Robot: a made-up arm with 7 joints.
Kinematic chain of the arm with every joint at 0, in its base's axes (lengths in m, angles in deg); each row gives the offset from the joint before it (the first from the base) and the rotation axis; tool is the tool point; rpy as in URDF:
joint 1: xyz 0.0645 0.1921 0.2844 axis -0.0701 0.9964 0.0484
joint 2: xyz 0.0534 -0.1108 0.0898 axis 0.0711 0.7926 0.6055
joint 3: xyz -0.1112 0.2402 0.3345 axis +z
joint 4: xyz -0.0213 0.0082 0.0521 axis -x
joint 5: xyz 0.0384 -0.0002 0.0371 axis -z
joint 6: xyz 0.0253 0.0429 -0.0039 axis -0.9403 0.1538 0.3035
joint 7: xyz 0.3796 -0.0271 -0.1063 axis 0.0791 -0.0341 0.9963
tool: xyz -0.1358 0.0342 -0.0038 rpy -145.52 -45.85 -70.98
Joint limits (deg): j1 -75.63..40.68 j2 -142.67..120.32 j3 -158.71..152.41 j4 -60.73..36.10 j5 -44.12..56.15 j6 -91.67..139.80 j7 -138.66..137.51
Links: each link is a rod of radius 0.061 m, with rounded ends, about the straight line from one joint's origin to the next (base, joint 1, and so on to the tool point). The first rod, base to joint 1, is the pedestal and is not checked.
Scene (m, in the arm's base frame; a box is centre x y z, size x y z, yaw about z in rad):
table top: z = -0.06
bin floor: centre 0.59 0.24 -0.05 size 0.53 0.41 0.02 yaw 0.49
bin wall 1: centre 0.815 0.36 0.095 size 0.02 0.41 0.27 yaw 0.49
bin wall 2: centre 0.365 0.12 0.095 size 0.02 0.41 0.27 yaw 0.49
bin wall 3: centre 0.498 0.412 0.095 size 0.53 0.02 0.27 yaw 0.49
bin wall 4: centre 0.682 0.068 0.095 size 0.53 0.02 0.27 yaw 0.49
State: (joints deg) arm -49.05 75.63 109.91 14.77 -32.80 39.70 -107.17
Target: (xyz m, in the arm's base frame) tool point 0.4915 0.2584 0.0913
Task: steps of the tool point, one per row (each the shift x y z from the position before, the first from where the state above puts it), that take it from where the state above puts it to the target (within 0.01 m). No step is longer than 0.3 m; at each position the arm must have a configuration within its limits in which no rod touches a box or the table.
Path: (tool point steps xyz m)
1: 0.0219 0.2148 0.0185
2: 0.1232 0.1973 0.0047
3: 0.2039 0.1333 -0.0192
4: 0.2440 0.0372 -0.0444
5: 0.2349 -0.0696 -0.0586
6: 0.1795 -0.1617 -0.0514
7: 0.0941 -0.2165 -0.0188
8: 0.0237 0.0007 -0.1020
9: 0.0002 0.0001 -0.1061
10: -0.0239 -0.0008 -0.1050

